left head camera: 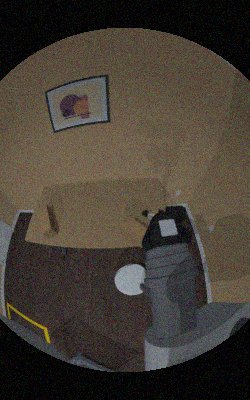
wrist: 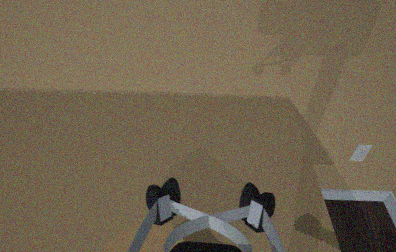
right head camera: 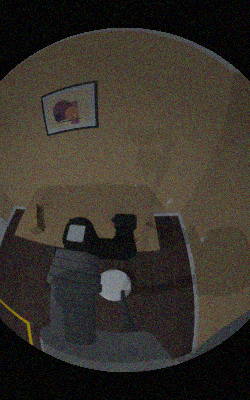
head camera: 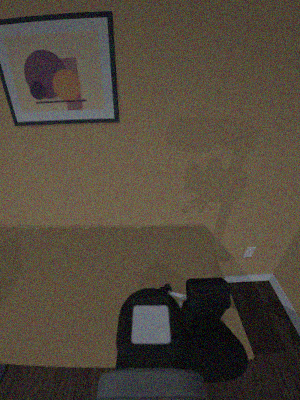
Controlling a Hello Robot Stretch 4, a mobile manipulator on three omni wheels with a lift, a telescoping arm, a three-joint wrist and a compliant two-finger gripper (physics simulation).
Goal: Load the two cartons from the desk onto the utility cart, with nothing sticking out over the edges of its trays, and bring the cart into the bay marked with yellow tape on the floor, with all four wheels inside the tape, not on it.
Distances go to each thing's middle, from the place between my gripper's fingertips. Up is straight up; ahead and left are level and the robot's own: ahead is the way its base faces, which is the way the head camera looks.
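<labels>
My gripper in sight: far to the right of the framed picture [head camera: 65, 72], far short of it, far below it.
</labels>
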